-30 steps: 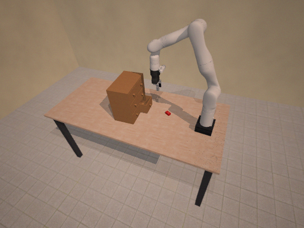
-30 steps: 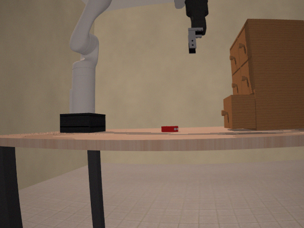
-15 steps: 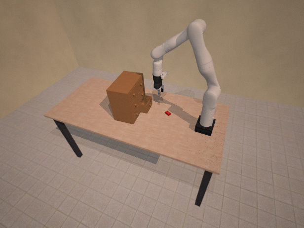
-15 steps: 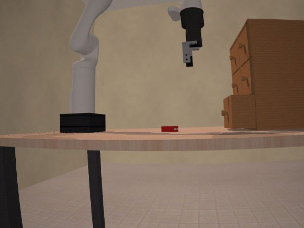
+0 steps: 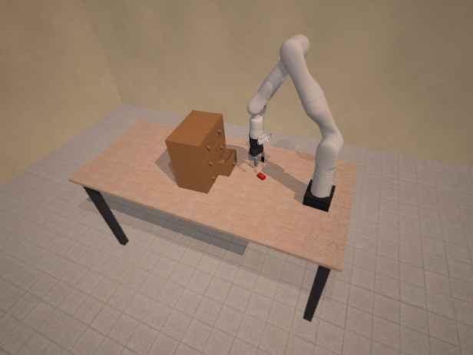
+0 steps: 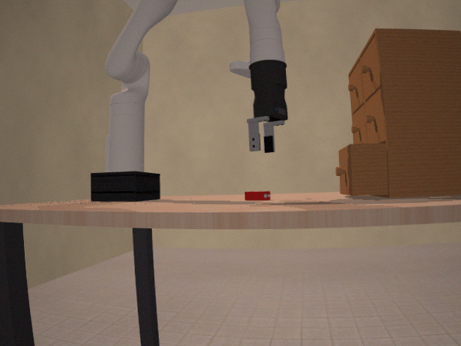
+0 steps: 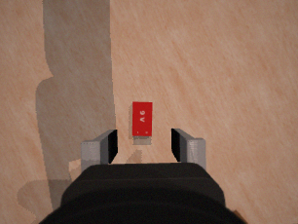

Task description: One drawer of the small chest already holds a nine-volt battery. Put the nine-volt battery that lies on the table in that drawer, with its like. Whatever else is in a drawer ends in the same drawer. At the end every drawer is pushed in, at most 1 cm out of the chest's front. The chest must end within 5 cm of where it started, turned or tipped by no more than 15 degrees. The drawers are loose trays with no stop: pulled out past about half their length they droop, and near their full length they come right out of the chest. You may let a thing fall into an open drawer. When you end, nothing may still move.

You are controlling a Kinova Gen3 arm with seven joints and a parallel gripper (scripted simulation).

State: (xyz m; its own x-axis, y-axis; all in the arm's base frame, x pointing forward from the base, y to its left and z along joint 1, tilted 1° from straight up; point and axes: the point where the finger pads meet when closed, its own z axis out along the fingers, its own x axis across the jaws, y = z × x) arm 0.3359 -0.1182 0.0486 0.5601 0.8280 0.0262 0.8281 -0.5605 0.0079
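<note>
Right now the nine-volt battery is 11 cm below my hand.
</note>
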